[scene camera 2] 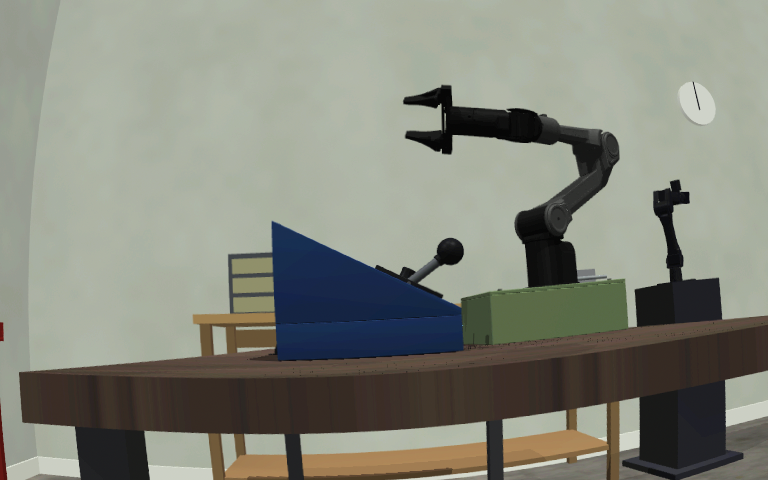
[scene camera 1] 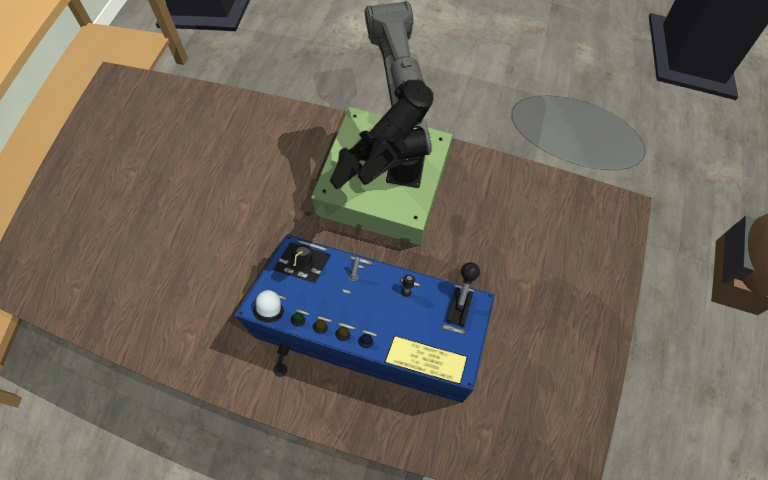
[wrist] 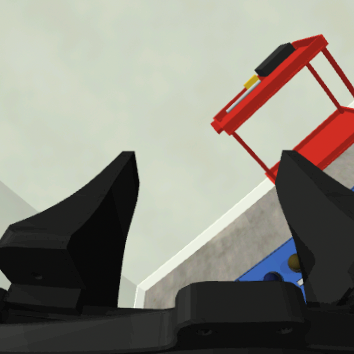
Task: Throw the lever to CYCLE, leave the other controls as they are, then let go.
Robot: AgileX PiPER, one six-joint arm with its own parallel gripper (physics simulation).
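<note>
The lever (scene camera 1: 463, 294) (scene camera 2: 425, 270) has a grey shaft and a black ball knob. It stands in a dark slot at the right end of the blue control panel (scene camera 1: 396, 316) (scene camera 2: 351, 300) in scene camera 1, its knob leaning toward the robot's base. Small label plates lie at both ends of the slot; their text is too small to read. My gripper (scene camera 1: 349, 182) (scene camera 2: 405, 118) (wrist: 207, 166) is open and empty. It is high above the green base block, well above the panel and apart from the lever. The lever does not show in the wrist view.
The panel also bears a rotary knob (scene camera 1: 302, 255), a toggle switch (scene camera 1: 355, 268), a small black knob (scene camera 1: 407, 284), a white dome (scene camera 1: 267, 304), several coloured buttons and a yellow card (scene camera 1: 426, 360). The green block (scene camera 1: 368, 217) (scene camera 2: 543, 311) stands beside it. A red cart (wrist: 280, 85) is by the wall.
</note>
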